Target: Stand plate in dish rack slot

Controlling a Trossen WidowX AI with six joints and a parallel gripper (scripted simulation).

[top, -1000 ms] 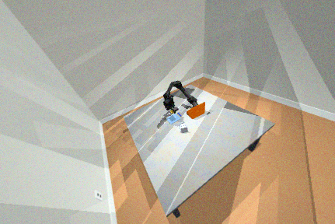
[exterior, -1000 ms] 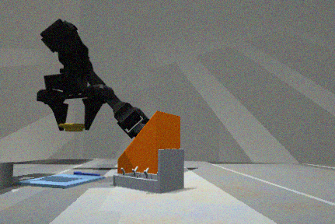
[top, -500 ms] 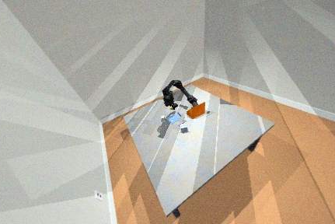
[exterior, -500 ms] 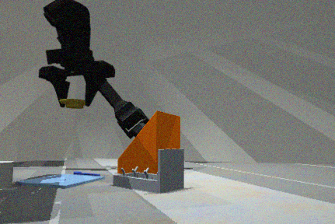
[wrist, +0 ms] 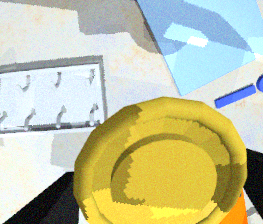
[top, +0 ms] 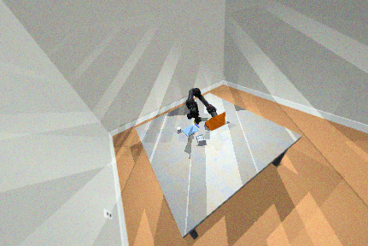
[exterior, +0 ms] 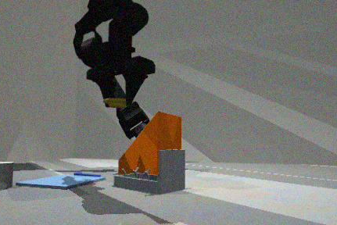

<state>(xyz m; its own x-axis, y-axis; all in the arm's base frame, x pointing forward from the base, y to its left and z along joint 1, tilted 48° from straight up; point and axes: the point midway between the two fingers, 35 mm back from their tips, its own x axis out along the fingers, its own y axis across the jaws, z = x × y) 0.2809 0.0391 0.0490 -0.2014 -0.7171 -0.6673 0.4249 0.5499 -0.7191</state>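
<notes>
The dish rack is 16 cm below my gripper tip, 9 cm to the left of it and 4 cm ahead of it. The rest, counted from my gripper tip: blue mat: 18 cm below, 12 cm to the right, 3 cm ahead; yellow plate: 1 cm above.
</notes>
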